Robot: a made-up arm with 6 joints. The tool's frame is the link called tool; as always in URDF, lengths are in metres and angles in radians. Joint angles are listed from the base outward.
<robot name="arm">
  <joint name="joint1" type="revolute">
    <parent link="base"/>
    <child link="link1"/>
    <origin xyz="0 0 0.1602" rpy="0 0 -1.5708"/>
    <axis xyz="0 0 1"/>
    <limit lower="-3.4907" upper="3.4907"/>
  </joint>
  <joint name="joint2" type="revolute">
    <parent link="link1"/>
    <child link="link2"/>
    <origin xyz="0 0 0" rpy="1.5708 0 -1.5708"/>
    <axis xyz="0 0 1"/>
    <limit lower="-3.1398" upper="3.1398"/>
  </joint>
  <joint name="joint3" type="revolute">
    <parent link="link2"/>
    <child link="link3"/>
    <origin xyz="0 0.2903 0" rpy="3.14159 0 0"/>
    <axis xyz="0 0 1"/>
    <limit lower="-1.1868" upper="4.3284"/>
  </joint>
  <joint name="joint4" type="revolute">
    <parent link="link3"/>
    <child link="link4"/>
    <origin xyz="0 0 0" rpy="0 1.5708 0"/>
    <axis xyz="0 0 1"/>
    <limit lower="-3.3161" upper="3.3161"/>
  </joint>
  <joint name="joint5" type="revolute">
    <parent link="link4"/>
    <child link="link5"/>
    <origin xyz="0 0 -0.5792" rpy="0 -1.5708 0"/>
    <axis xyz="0 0 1"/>
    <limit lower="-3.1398" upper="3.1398"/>
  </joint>
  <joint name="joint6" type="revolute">
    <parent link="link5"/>
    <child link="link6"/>
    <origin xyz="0 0 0.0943" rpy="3.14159 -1.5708 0"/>
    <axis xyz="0 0 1"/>
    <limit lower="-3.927" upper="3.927"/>
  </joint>
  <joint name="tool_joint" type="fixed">
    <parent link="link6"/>
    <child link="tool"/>
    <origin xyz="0 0 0" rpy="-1.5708 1.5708 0"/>
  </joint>
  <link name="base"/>
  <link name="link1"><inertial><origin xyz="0.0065 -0.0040 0.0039"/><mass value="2.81"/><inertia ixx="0.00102" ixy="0" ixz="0" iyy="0.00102" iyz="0" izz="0.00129"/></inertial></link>
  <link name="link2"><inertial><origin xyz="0.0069 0.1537 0.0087"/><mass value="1.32"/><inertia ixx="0.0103" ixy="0" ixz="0" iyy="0.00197" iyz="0" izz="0.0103"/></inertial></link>
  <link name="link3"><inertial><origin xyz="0.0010 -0.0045 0.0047"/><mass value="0.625"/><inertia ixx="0.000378" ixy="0" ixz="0" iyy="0.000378" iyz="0" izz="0.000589"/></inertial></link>
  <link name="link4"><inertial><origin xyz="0.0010 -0.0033 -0.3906"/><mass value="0.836"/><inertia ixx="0.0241" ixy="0" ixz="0" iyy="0.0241" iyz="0" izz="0.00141"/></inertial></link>
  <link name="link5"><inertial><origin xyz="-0.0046 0.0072 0.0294"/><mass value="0.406"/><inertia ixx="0.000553" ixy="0" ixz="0" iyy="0.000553" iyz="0" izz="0.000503"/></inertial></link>
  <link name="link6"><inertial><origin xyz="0.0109 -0.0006 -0.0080"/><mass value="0.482"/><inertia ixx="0.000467" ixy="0" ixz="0" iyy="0.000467" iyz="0" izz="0.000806"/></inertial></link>
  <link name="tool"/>
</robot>
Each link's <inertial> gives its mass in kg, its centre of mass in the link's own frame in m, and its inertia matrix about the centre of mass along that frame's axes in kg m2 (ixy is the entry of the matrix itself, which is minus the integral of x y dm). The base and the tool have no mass. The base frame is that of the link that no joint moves.
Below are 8 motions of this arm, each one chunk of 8 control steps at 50 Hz.
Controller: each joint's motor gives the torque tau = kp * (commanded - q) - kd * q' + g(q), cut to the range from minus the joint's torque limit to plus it. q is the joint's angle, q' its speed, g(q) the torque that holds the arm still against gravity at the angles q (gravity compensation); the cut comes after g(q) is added. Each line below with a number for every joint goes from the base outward.
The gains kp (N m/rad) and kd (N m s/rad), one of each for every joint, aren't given. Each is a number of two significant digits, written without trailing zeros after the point. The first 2 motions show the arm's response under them.
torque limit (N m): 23 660 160 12 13 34
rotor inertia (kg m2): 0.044 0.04 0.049 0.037 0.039 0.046
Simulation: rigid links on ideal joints. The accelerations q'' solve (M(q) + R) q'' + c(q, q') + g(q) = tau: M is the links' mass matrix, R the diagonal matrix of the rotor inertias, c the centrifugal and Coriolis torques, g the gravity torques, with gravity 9.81 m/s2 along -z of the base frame. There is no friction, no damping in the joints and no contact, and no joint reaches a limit. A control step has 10 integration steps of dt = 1/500 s. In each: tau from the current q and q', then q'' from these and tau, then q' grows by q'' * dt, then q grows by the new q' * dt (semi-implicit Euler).
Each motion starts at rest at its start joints. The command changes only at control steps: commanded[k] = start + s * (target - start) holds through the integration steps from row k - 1 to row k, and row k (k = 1, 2, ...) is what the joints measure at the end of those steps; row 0 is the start. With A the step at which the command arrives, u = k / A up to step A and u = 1 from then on. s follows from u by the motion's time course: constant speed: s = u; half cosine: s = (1 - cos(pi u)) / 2; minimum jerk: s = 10 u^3 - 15 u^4 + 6 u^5; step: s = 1 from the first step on.
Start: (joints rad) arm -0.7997 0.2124 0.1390 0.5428 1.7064 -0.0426
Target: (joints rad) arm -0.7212 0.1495 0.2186 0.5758 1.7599 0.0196
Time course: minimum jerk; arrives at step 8
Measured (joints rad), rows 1 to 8:
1: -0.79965 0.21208 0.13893 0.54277 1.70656 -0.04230
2: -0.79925 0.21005 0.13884 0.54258 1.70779 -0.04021
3: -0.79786 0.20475 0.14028 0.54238 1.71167 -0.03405
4: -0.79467 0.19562 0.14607 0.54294 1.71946 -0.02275
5: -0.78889 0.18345 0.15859 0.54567 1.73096 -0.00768
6: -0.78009 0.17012 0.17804 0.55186 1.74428 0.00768
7: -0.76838 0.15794 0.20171 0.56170 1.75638 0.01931
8: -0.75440 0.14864 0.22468 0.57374 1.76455 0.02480
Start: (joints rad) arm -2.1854 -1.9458 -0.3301 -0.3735 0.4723 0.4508
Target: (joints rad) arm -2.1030 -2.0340 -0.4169 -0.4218 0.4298 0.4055
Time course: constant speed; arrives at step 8
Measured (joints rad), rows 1 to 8:
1: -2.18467 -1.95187 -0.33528 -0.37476 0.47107 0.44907
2: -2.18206 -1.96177 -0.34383 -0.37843 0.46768 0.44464
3: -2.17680 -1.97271 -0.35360 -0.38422 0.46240 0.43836
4: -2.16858 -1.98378 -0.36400 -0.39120 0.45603 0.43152
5: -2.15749 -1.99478 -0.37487 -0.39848 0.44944 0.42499
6: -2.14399 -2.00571 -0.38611 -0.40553 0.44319 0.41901
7: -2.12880 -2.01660 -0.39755 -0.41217 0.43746 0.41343
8: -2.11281 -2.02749 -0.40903 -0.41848 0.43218 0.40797
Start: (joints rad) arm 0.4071 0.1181 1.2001 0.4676 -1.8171 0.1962
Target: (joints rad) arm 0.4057 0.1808 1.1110 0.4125 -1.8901 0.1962
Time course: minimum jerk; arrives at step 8
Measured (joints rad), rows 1 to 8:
1: 0.40705 0.11834 1.20015 0.46757 -1.81737 0.19619
2: 0.40667 0.11991 1.20012 0.46726 -1.81932 0.19615
3: 0.40553 0.12413 1.19838 0.46593 -1.82532 0.19603
4: 0.40343 0.13186 1.19222 0.46233 -1.83697 0.19585
5: 0.40076 0.14297 1.17937 0.45515 -1.85362 0.19569
6: 0.39842 0.15624 1.15948 0.44380 -1.87211 0.19566
7: 0.39737 0.16962 1.13481 0.42903 -1.88790 0.19584
8: 0.39816 0.18105 1.10982 0.41300 -1.89732 0.19622

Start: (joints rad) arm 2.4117 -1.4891 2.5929 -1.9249 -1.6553 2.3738
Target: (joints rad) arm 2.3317 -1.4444 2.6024 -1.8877 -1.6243 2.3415
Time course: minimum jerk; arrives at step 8
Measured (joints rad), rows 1 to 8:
1: 2.41166 -1.48879 2.59323 -1.92475 -1.65518 2.37364
2: 2.41133 -1.48687 2.59511 -1.92363 -1.65434 2.37253
3: 2.41015 -1.48223 2.59897 -1.92027 -1.65178 2.36933
4: 2.40739 -1.47485 2.60369 -1.91380 -1.64686 2.36351
5: 2.40241 -1.46577 2.60727 -1.90463 -1.63986 2.35579
6: 2.39493 -1.45673 2.60790 -1.89450 -1.63206 2.34793
7: 2.38513 -1.44941 2.60494 -1.88585 -1.62532 2.34194
8: 2.37357 -1.44466 2.59955 -1.88065 -1.62118 2.33901

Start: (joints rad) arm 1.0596 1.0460 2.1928 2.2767 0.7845 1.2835
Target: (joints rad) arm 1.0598 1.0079 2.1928 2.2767 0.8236 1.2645
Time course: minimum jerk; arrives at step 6
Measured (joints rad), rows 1 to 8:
1: 1.05959 1.04545 2.19222 2.27680 0.78482 1.28330
2: 1.05951 1.04235 2.18933 2.27741 0.78696 1.28202
3: 1.05927 1.03572 2.18459 2.27888 0.79292 1.27860
4: 1.05883 1.02676 2.18107 2.28080 0.80304 1.27318
5: 1.05831 1.01807 2.18194 2.28192 0.81493 1.26741
6: 1.05791 1.01171 2.18772 2.28104 0.82466 1.26343
7: 1.05786 1.00748 2.19515 2.27813 0.82972 1.26206
8: 1.05822 1.00480 2.20126 2.27437 0.83022 1.26252

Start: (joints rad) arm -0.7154 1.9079 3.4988 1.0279 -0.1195 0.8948
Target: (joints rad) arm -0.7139 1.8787 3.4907 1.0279 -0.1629 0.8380
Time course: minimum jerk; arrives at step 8
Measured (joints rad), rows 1 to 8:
1: -0.71539 1.90766 3.49864 1.02789 -0.11965 0.89452
2: -0.71535 1.90623 3.49774 1.02786 -0.12079 0.89257
3: -0.71522 1.90280 3.49583 1.02775 -0.12428 0.88689
4: -0.71495 1.89749 3.49336 1.02756 -0.13110 0.87651
5: -0.71457 1.89126 3.49123 1.02735 -0.14089 0.86274
6: -0.71413 1.88545 3.49024 1.02723 -0.15185 0.84878
7: -0.71375 1.88125 3.49073 1.02732 -0.16133 0.83826
8: -0.71352 1.87906 3.49223 1.02768 -0.16716 0.83334

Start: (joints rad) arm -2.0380 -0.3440 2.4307 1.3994 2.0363 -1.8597
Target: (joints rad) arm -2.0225 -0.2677 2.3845 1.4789 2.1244 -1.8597
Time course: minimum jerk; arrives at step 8
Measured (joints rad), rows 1 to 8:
1: -2.03797 -0.34357 2.43101 1.39972 2.03660 -1.85968
2: -2.03776 -0.34090 2.43258 1.40201 2.03883 -1.85957
3: -2.03709 -0.33416 2.43476 1.40892 2.04580 -1.85930
4: -2.03573 -0.32287 2.43485 1.42206 2.05955 -1.85890
5: -2.03363 -0.30815 2.42970 1.44037 2.07945 -1.85857
6: -2.03099 -0.29235 2.41761 1.46015 2.10179 -1.85854
7: -2.02818 -0.27821 2.39966 1.47664 2.12121 -1.85894
8: -2.02559 -0.26761 2.37983 1.48634 2.13321 -1.85971

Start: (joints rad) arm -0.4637 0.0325 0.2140 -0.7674 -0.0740 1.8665
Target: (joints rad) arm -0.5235 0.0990 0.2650 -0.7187 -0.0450 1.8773
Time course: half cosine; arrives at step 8
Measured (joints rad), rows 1 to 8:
1: -0.46380 0.03378 0.21531 -0.76696 -0.07375 1.86663
2: -0.46431 0.03827 0.21973 -0.76489 -0.07259 1.86719
3: -0.46571 0.04646 0.22730 -0.76002 -0.06985 1.86846
4: -0.46855 0.05751 0.23675 -0.75216 -0.06533 1.87043
5: -0.47332 0.06987 0.24638 -0.74226 -0.05944 1.87280
6: -0.48024 0.08175 0.25453 -0.73205 -0.05313 1.87513
7: -0.48923 0.09135 0.25991 -0.72345 -0.04755 1.87698
8: -0.49981 0.09719 0.26172 -0.71805 -0.04375 1.87802

